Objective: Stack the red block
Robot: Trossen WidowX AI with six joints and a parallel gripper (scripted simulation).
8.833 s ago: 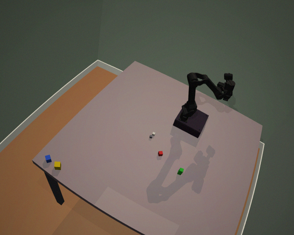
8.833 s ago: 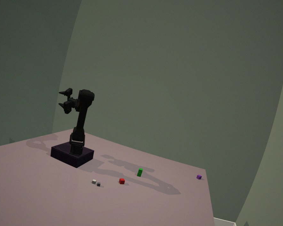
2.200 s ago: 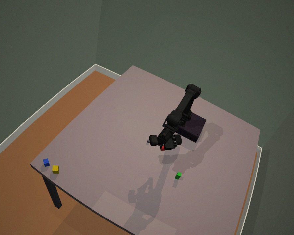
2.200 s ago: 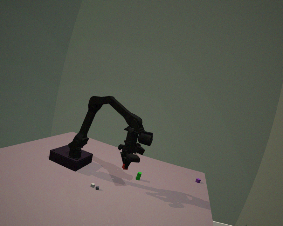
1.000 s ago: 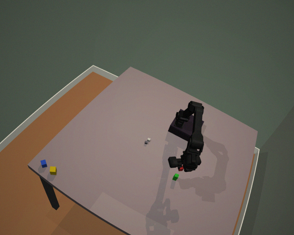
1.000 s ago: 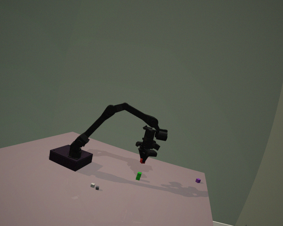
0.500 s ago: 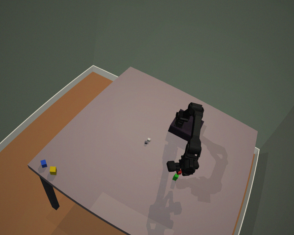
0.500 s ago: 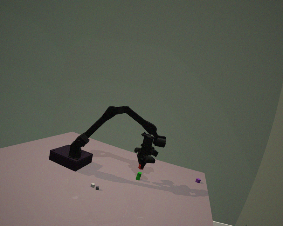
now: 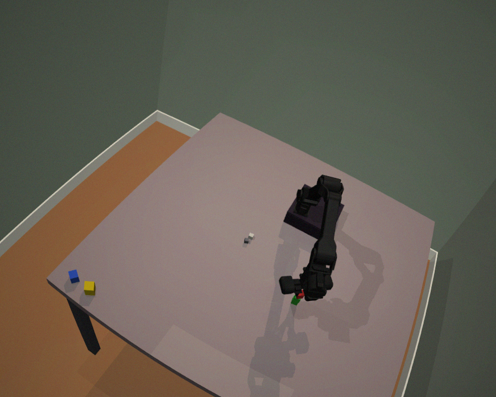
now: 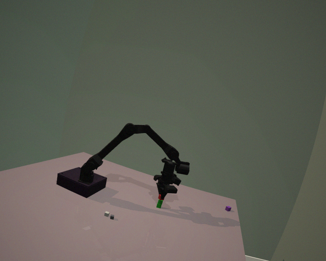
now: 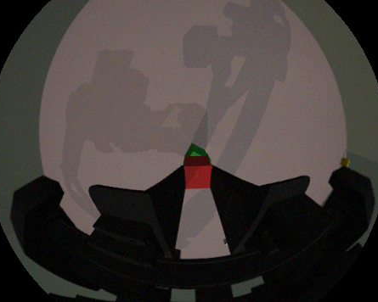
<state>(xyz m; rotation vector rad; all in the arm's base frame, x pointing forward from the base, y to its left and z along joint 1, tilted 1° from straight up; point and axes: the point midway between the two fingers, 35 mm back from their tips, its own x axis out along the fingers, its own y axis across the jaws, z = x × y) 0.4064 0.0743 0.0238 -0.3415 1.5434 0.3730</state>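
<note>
Now: the red block right at my gripper tip. From my gripper tip the other things lie so: white cube 23 cm behind, 24 cm to the right, 5 cm below; then grey cube 20 cm behind, 25 cm to the right, 5 cm below; then purple cube 44 cm ahead, 16 cm to the left, 4 cm below.
</note>
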